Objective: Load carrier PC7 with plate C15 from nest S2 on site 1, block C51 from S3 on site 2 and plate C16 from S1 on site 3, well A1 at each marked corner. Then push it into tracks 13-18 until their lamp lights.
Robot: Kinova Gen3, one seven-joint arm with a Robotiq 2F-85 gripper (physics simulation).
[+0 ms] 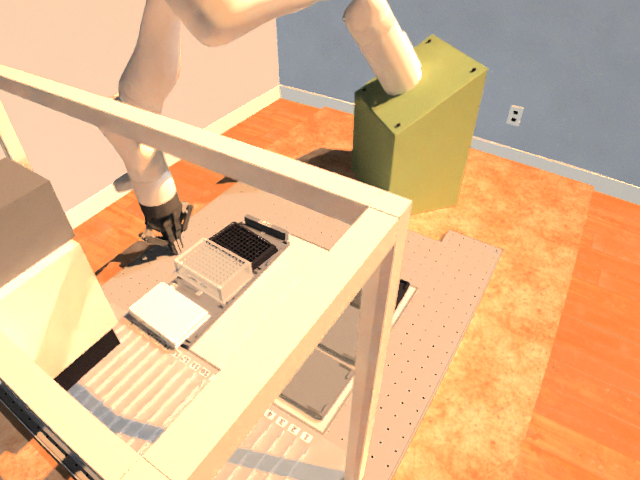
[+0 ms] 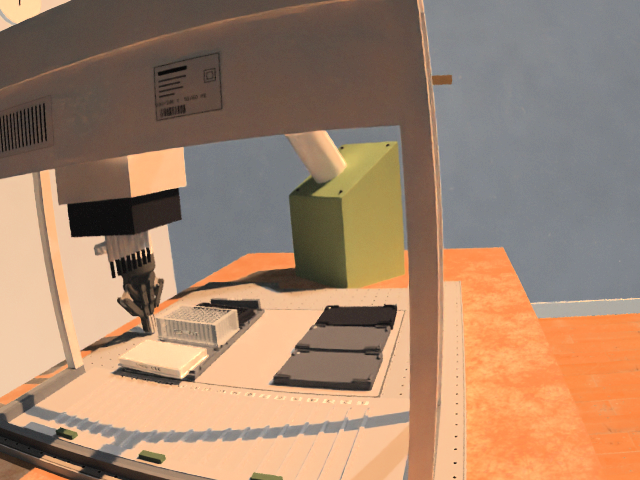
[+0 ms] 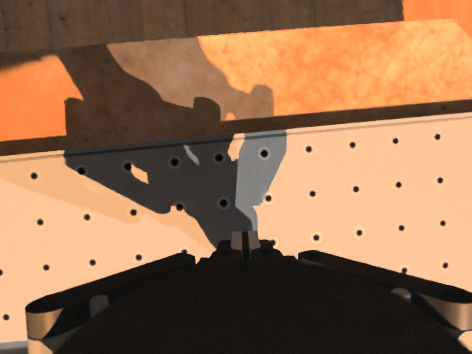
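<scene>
The carrier lies on the deck, its front end at the numbered tracks. It bears a white plate at the track end, a clear gridded block in the middle and a black plate by its upright end piece. My gripper is shut and empty, fingers down, low over the deck on the carrier's outer side, beside the block. The corner marks and a lit lamp cannot be made out.
Three dark nests hold no labware. A pipetting head hangs at the left. A pale frame post rises at the right. Small green blocks stand along the front rail. The perforated deck ends beyond my gripper.
</scene>
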